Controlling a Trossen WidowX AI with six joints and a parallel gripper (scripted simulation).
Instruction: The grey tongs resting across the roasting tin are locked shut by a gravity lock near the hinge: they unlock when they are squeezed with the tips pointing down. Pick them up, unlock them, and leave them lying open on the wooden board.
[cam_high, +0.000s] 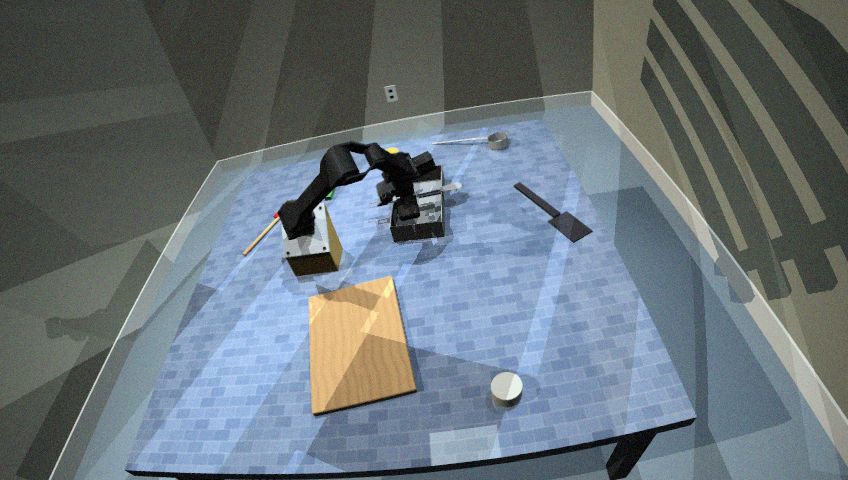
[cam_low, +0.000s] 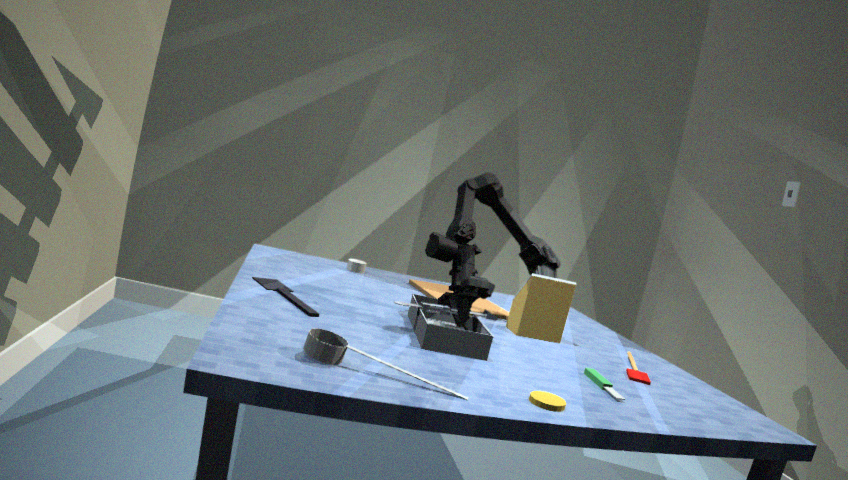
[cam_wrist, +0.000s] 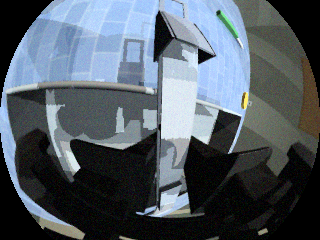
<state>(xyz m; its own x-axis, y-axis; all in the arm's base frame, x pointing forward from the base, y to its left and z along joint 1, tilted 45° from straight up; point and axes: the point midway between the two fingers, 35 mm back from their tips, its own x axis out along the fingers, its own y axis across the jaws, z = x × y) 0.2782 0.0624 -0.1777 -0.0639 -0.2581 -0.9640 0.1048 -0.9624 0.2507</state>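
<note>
The grey roasting tin lies 4 cm ahead of my gripper tip. The rest, counted from my gripper tip: yellow disc 9 cm behind, 38 cm to the left, 2 cm below; then green-handled tool 30 cm behind, 22 cm to the left, 3 cm below; then black spatula 44 cm ahead, 11 cm to the right, 3 cm below.
</note>
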